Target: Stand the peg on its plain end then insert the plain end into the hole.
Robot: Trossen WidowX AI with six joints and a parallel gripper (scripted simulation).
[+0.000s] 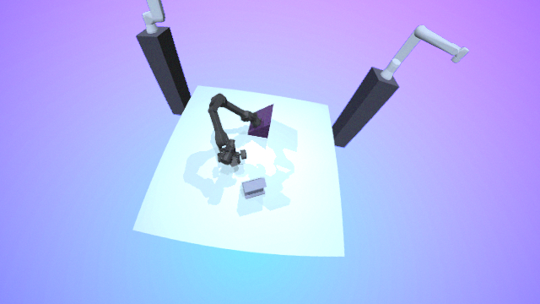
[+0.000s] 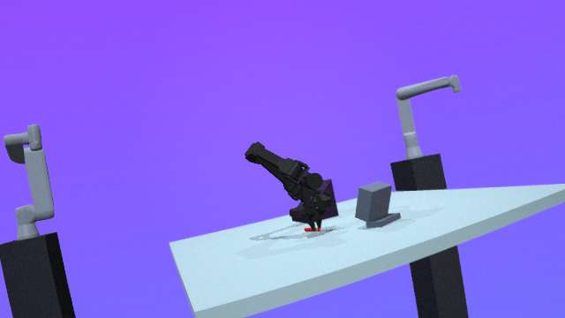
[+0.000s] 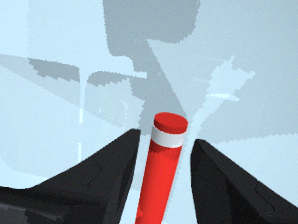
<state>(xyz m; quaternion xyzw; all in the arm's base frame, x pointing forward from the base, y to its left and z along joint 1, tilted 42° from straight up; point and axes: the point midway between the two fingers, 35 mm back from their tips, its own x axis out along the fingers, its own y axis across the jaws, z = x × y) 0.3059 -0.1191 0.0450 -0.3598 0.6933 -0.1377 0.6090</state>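
Right now the red peg is 1 cm behind my gripper tip. From my gripper tip the other things lie so: low foot: 19 cm ahead, 18 cm to the left; grey sloped panel: 16 cm ahead, 17 cm to the left, 7 cm above.
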